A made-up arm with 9 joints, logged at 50 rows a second.
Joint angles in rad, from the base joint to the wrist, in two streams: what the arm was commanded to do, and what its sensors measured. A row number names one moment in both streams.
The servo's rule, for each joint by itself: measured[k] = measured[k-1] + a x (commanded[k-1-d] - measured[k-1]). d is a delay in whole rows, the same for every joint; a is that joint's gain. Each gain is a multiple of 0.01, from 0.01 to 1. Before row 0 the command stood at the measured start. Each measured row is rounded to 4 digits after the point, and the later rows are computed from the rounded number. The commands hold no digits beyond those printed.
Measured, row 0: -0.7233 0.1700 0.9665 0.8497 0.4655 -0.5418 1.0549 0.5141 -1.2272
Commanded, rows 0 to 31: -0.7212 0.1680 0.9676 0.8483 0.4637 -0.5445 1.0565 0.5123 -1.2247; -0.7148 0.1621 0.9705 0.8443 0.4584 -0.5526 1.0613 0.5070 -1.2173; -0.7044 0.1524 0.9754 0.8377 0.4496 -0.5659 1.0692 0.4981 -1.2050; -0.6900 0.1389 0.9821 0.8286 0.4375 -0.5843 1.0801 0.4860 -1.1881; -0.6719 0.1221 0.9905 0.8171 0.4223 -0.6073 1.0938 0.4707 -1.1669; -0.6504 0.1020 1.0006 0.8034 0.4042 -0.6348 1.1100 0.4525 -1.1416; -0.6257 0.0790 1.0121 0.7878 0.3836 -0.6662 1.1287 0.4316 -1.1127; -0.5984 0.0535 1.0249 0.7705 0.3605 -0.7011 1.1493 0.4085 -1.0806; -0.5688 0.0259 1.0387 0.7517 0.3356 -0.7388 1.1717 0.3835 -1.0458; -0.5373 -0.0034 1.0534 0.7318 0.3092 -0.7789 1.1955 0.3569 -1.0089; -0.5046 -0.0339 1.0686 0.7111 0.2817 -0.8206 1.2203 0.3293 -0.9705; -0.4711 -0.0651 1.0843 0.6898 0.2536 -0.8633 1.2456 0.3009 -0.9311; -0.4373 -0.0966 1.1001 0.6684 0.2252 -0.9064 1.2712 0.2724 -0.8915; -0.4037 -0.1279 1.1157 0.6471 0.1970 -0.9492 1.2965 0.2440 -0.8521; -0.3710 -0.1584 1.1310 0.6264 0.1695 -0.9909 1.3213 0.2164 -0.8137; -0.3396 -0.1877 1.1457 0.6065 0.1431 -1.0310 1.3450 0.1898 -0.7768; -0.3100 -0.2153 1.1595 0.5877 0.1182 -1.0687 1.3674 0.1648 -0.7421; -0.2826 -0.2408 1.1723 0.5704 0.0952 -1.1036 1.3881 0.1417 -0.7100; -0.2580 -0.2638 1.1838 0.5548 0.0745 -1.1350 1.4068 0.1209 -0.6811; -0.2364 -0.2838 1.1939 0.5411 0.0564 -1.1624 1.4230 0.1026 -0.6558; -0.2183 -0.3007 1.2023 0.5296 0.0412 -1.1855 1.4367 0.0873 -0.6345; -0.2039 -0.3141 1.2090 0.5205 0.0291 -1.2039 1.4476 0.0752 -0.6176; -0.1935 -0.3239 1.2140 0.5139 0.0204 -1.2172 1.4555 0.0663 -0.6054; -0.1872 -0.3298 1.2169 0.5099 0.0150 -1.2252 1.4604 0.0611 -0.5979; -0.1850 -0.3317 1.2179 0.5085 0.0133 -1.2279 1.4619 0.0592 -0.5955; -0.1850 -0.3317 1.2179 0.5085 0.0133 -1.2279 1.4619 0.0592 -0.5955; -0.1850 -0.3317 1.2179 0.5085 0.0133 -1.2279 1.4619 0.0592 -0.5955; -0.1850 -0.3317 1.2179 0.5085 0.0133 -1.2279 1.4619 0.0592 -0.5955; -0.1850 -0.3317 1.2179 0.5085 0.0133 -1.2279 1.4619 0.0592 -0.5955; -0.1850 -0.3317 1.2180 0.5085 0.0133 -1.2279 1.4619 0.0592 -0.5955; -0.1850 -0.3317 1.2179 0.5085 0.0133 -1.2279 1.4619 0.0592 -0.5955; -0.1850 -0.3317 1.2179 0.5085 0.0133 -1.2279 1.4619 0.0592 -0.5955
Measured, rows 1 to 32: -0.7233 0.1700 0.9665 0.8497 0.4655 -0.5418 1.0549 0.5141 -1.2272; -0.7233 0.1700 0.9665 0.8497 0.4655 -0.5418 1.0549 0.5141 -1.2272; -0.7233 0.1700 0.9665 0.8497 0.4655 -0.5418 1.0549 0.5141 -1.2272; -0.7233 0.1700 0.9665 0.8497 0.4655 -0.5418 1.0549 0.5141 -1.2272; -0.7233 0.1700 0.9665 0.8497 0.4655 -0.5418 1.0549 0.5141 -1.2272; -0.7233 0.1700 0.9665 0.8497 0.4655 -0.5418 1.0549 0.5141 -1.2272; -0.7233 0.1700 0.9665 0.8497 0.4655 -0.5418 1.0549 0.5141 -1.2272; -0.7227 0.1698 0.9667 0.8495 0.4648 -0.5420 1.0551 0.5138 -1.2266; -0.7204 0.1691 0.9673 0.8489 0.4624 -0.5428 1.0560 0.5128 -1.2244; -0.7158 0.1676 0.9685 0.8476 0.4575 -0.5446 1.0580 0.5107 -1.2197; -0.7083 0.1650 0.9705 0.8453 0.4499 -0.5478 1.0613 0.5072 -1.2121; -0.6977 0.1611 0.9735 0.8419 0.4394 -0.5526 1.0662 0.5021 -1.2013; -0.6840 0.1558 0.9776 0.8373 0.4260 -0.5592 1.0728 0.4952 -1.1870; -0.6671 0.1489 0.9828 0.8314 0.4099 -0.5678 1.0812 0.4863 -1.1692; -0.6472 0.1403 0.9891 0.8241 0.3911 -0.5785 1.0914 0.4754 -1.1479; -0.6245 0.1300 0.9965 0.8154 0.3700 -0.5913 1.1034 0.4625 -1.1234; -0.5992 0.1180 1.0050 0.8054 0.3469 -0.6063 1.1172 0.4477 -1.0959; -0.5718 0.1043 1.0145 0.7941 0.3221 -0.6234 1.1327 0.4311 -1.0658; -0.5426 0.0891 1.0250 0.7816 0.2961 -0.6426 1.1496 0.4129 -1.0335; -0.5121 0.0724 1.0363 0.7680 0.2692 -0.6637 1.1678 0.3932 -0.9994; -0.4807 0.0544 1.0482 0.7535 0.2418 -0.6865 1.1871 0.3723 -0.9640; -0.4489 0.0352 1.0606 0.7382 0.2143 -0.7109 1.2072 0.3505 -0.9279; -0.4172 0.0151 1.0734 0.7224 0.1872 -0.7365 1.2279 0.3280 -0.8916; -0.3861 -0.0056 1.0863 0.7062 0.1610 -0.7631 1.2488 0.3052 -0.8557; -0.3561 -0.0268 1.0992 0.6899 0.1360 -0.7903 1.2697 0.2823 -0.8207; -0.3277 -0.0481 1.1119 0.6737 0.1126 -0.8179 1.2903 0.2597 -0.7872; -0.3012 -0.0693 1.1242 0.6578 0.0912 -0.8455 1.3102 0.2377 -0.7557; -0.2772 -0.0901 1.1359 0.6424 0.0722 -0.8727 1.3292 0.2166 -0.7266; -0.2559 -0.1103 1.1469 0.6278 0.0558 -0.8992 1.3470 0.1968 -0.7004; -0.2378 -0.1295 1.1570 0.6141 0.0423 -0.9246 1.3633 0.1785 -0.6776; -0.2231 -0.1475 1.1660 0.6016 0.0319 -0.9486 1.3779 0.1621 -0.6585; -0.2121 -0.1641 1.1738 0.5904 0.0248 -0.9709 1.3905 0.1477 -0.6434
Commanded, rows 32 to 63: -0.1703 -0.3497 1.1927 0.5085 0.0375 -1.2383 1.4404 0.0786 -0.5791; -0.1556 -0.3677 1.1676 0.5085 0.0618 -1.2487 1.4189 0.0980 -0.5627; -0.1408 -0.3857 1.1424 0.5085 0.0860 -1.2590 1.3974 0.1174 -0.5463; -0.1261 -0.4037 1.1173 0.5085 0.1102 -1.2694 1.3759 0.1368 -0.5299; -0.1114 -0.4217 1.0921 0.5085 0.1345 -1.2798 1.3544 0.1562 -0.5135; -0.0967 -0.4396 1.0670 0.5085 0.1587 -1.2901 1.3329 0.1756 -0.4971; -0.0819 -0.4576 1.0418 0.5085 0.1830 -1.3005 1.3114 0.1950 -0.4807; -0.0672 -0.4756 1.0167 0.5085 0.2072 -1.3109 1.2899 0.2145 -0.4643; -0.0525 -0.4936 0.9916 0.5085 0.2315 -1.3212 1.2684 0.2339 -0.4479; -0.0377 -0.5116 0.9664 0.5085 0.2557 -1.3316 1.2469 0.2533 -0.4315; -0.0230 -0.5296 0.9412 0.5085 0.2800 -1.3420 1.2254 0.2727 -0.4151; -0.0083 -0.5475 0.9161 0.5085 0.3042 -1.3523 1.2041 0.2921 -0.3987; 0.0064 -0.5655 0.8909 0.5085 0.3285 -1.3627 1.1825 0.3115 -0.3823; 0.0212 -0.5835 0.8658 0.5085 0.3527 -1.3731 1.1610 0.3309 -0.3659; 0.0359 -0.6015 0.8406 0.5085 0.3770 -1.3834 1.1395 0.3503 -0.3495; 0.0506 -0.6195 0.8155 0.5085 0.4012 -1.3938 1.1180 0.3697 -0.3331; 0.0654 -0.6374 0.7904 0.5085 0.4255 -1.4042 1.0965 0.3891 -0.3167; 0.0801 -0.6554 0.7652 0.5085 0.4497 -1.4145 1.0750 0.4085 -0.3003; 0.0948 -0.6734 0.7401 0.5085 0.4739 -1.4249 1.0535 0.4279 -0.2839; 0.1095 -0.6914 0.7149 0.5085 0.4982 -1.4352 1.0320 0.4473 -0.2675; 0.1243 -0.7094 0.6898 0.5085 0.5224 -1.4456 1.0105 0.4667 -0.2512; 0.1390 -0.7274 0.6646 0.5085 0.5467 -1.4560 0.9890 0.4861 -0.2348; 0.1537 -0.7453 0.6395 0.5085 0.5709 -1.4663 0.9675 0.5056 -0.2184; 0.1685 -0.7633 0.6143 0.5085 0.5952 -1.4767 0.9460 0.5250 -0.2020; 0.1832 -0.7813 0.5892 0.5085 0.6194 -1.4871 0.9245 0.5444 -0.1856; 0.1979 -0.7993 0.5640 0.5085 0.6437 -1.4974 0.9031 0.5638 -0.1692; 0.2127 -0.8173 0.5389 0.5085 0.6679 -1.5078 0.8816 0.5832 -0.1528; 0.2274 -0.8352 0.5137 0.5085 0.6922 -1.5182 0.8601 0.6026 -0.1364; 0.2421 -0.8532 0.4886 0.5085 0.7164 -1.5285 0.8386 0.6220 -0.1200; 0.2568 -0.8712 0.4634 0.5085 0.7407 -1.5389 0.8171 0.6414 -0.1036; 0.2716 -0.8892 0.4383 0.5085 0.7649 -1.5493 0.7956 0.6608 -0.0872; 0.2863 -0.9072 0.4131 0.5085 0.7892 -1.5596 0.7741 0.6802 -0.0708
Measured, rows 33 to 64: -0.2042 -0.1792 1.1804 0.5806 0.0204 -0.9915 1.4012 0.1353 -0.6319; -0.1986 -0.1929 1.1860 0.5719 0.0177 -1.0104 1.4103 0.1246 -0.6232; -0.1947 -0.2054 1.1908 0.5643 0.0160 -1.0278 1.4180 0.1154 -0.6166; -0.1919 -0.2168 1.1949 0.5576 0.0150 -1.0438 1.4246 0.1075 -0.6115; -0.1899 -0.2271 1.1984 0.5517 0.0144 -1.0585 1.4302 0.1007 -0.6077; -0.1885 -0.2365 1.2013 0.5465 0.0140 -1.0721 1.4350 0.0949 -0.6048; -0.1875 -0.2451 1.2038 0.5419 0.0137 -1.0846 1.4390 0.0899 -0.6026; -0.1825 -0.2545 1.2021 0.5379 0.0227 -1.0969 1.4392 0.0883 -0.5970; -0.1747 -0.2647 1.1969 0.5344 0.0376 -1.1090 1.4362 0.0897 -0.5888; -0.1649 -0.2756 1.1887 0.5313 0.0560 -1.1210 1.4304 0.0936 -0.5786; -0.1536 -0.2871 1.1780 0.5286 0.0766 -1.1329 1.4222 0.0996 -0.5669; -0.1414 -0.2992 1.1651 0.5262 0.0986 -1.1447 1.4120 0.1075 -0.5541; -0.1284 -0.3118 1.1504 0.5241 0.1214 -1.1563 1.4001 0.1170 -0.5404; -0.1149 -0.3249 1.1341 0.5222 0.1448 -1.1678 1.3868 0.1279 -0.5261; -0.1011 -0.3385 1.1165 0.5206 0.1685 -1.1792 1.3723 0.1400 -0.5113; -0.0870 -0.3525 1.0978 0.5191 0.1924 -1.1906 1.3567 0.1531 -0.4961; -0.0727 -0.3668 1.0781 0.5178 0.2165 -1.2019 1.3402 0.1671 -0.4806; -0.0583 -0.3815 1.0576 0.5167 0.2406 -1.2131 1.3230 0.1819 -0.4649; -0.0438 -0.3964 1.0364 0.5157 0.2648 -1.2242 1.3052 0.1973 -0.4490; -0.0292 -0.4116 1.0146 0.5148 0.2890 -1.2353 1.2868 0.2133 -0.4330; -0.0146 -0.4271 0.9923 0.5140 0.3132 -1.2463 1.2679 0.2298 -0.4169; 0.0000 -0.4428 0.9695 0.5133 0.3374 -1.2573 1.2486 0.2467 -0.4007; 0.0147 -0.4587 0.9464 0.5127 0.3616 -1.2682 1.2290 0.2639 -0.3845; 0.0294 -0.4748 0.9230 0.5122 0.3859 -1.2791 1.2091 0.2814 -0.3682; 0.0441 -0.4911 0.8993 0.5118 0.4101 -1.2899 1.1890 0.2992 -0.3519; 0.0588 -0.5075 0.8754 0.5114 0.4343 -1.3007 1.1687 0.3172 -0.3356; 0.0735 -0.5241 0.8513 0.5111 0.4586 -1.3115 1.1482 0.3354 -0.3193; 0.0882 -0.5408 0.8271 0.5108 0.4828 -1.3222 1.1275 0.3538 -0.3030; 0.1029 -0.5576 0.8027 0.5105 0.5071 -1.3329 1.1067 0.3723 -0.2866; 0.1176 -0.5745 0.7782 0.5103 0.5313 -1.3436 1.0858 0.3910 -0.2702; 0.1324 -0.5915 0.7536 0.5101 0.5556 -1.3542 1.0648 0.4098 -0.2538; 0.1471 -0.6086 0.7289 0.5099 0.5798 -1.3648 1.0438 0.4286 -0.2374
